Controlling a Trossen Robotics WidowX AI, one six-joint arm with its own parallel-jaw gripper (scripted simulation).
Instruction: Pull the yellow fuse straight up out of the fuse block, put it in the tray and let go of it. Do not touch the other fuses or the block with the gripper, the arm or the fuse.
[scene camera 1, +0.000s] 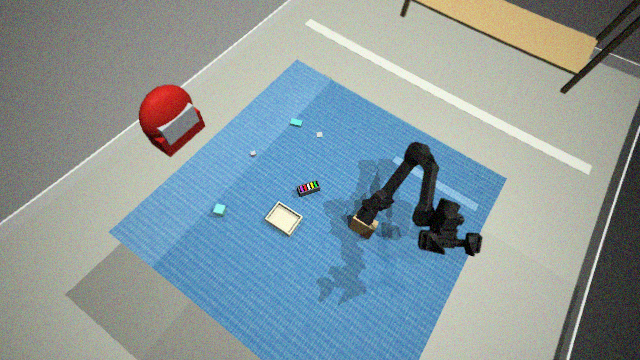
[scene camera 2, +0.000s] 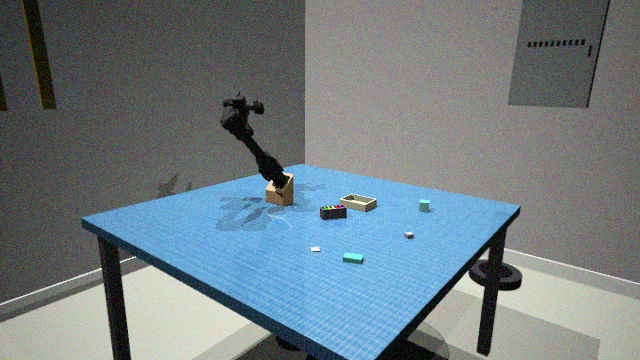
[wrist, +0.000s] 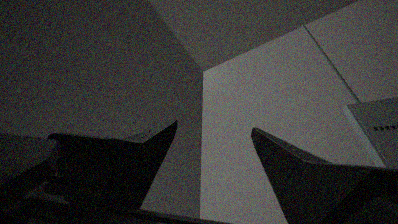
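Observation:
Open and holding nothing, the gripper (scene camera 1: 459, 254) is visible in the wrist view too, where the gripper (wrist: 213, 127) appears again. The scene also has a tray (scene camera 1: 283, 218).

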